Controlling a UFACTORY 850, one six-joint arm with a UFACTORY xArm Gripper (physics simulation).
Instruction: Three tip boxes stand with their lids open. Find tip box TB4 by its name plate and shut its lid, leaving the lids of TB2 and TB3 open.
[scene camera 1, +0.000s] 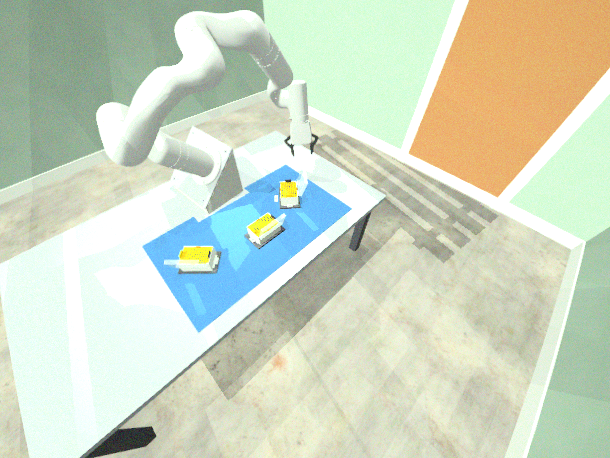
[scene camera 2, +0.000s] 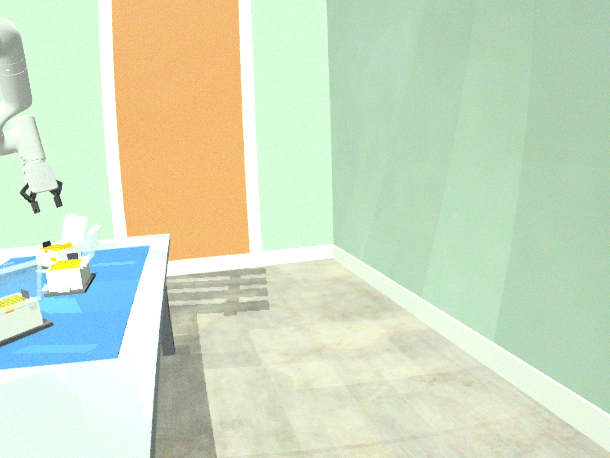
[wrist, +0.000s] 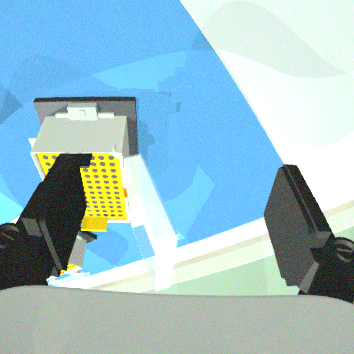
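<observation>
Three white tip boxes with yellow racks and open clear lids stand on a blue mat. The far box (scene camera 1: 289, 200) (scene camera 2: 52, 256) (wrist: 82, 132) has its lid (scene camera 1: 303, 182) (scene camera 2: 73, 227) (wrist: 152, 200) raised on its right in scene camera 1. The middle box (scene camera 1: 265, 232) (scene camera 2: 68, 279) (wrist: 77, 250) has its lid (scene camera 2: 93, 240) up. The near box (scene camera 1: 197, 265) (scene camera 2: 19, 320) has its lid (scene camera 1: 170, 262) open at the left. The name plates are unreadable, so I cannot tell which is TB4. My gripper (scene camera 1: 303, 153) (scene camera 2: 47, 207) (wrist: 176, 184) is open and high, with a finger partly covering the far box in the wrist view.
The blue mat (scene camera 1: 220, 295) (scene camera 2: 115, 280) (wrist: 240, 175) lies on a white table (scene camera 1: 60, 300) (scene camera 2: 100, 400) (wrist: 310, 50). The robot's base stands behind the mat. The far box is near the mat's right edge in scene camera 1.
</observation>
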